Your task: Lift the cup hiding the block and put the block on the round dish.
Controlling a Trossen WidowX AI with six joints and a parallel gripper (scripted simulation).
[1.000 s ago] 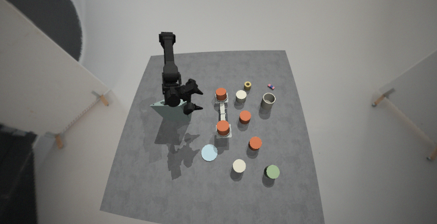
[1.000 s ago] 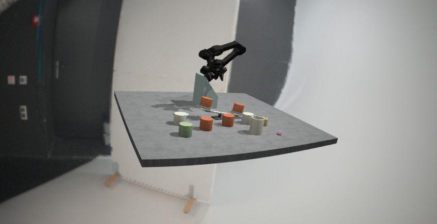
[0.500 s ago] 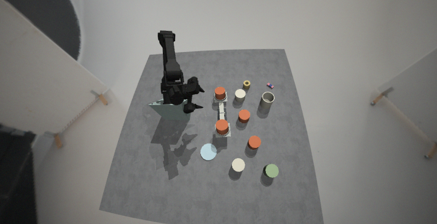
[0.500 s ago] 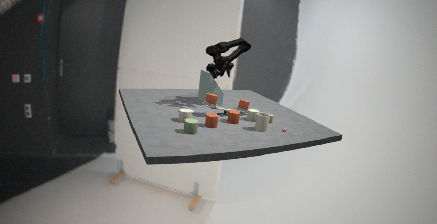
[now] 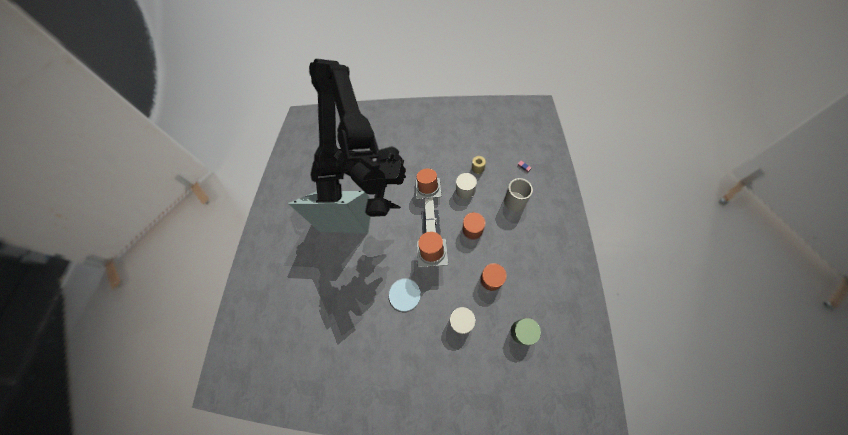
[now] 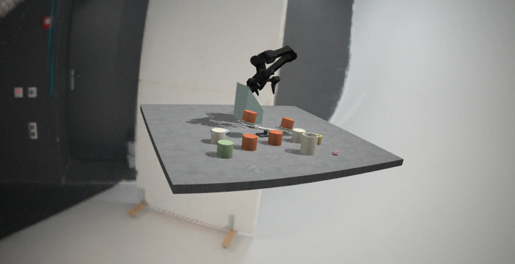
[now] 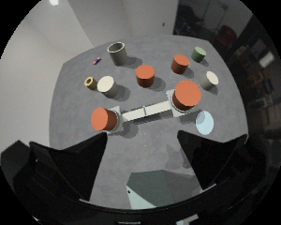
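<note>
Right now my gripper tip is 15 cm above the orange cup, 14 cm to the right of it and 7 cm short of it. Round my gripper tip: pale green block: 17 cm below, 12 cm to the left, 7 cm ahead; yellow ring: 27 cm ahead, 20 cm to the left, 19 cm below; pale blue round dish: 25 cm to the right, 21 cm below, 3 cm behind.
</note>
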